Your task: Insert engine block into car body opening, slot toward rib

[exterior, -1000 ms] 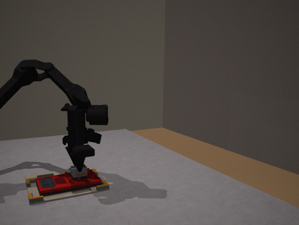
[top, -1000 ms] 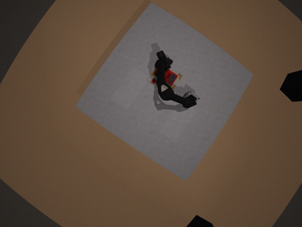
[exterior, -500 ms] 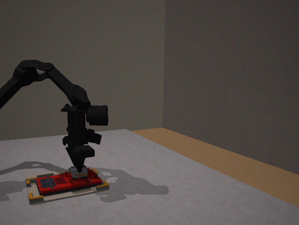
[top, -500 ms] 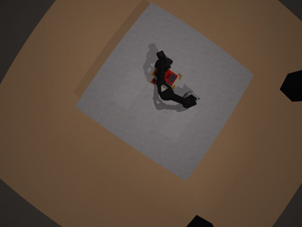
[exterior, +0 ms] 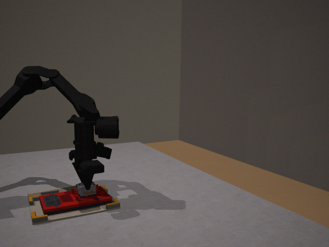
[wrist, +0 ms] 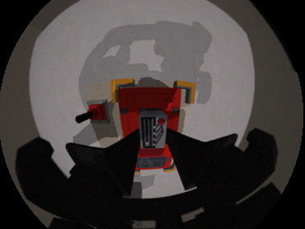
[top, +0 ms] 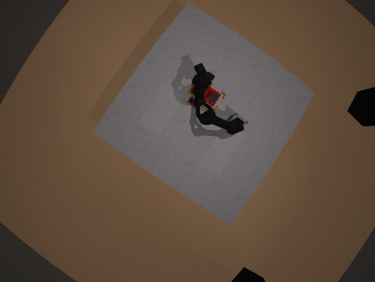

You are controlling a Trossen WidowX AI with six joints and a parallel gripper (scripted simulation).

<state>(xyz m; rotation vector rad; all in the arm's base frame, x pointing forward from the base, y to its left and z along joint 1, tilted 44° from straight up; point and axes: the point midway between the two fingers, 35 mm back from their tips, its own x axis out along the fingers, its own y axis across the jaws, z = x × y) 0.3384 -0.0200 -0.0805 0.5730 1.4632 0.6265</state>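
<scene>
Right now my gripper tip is 1 cm above the grey engine block.
</scene>
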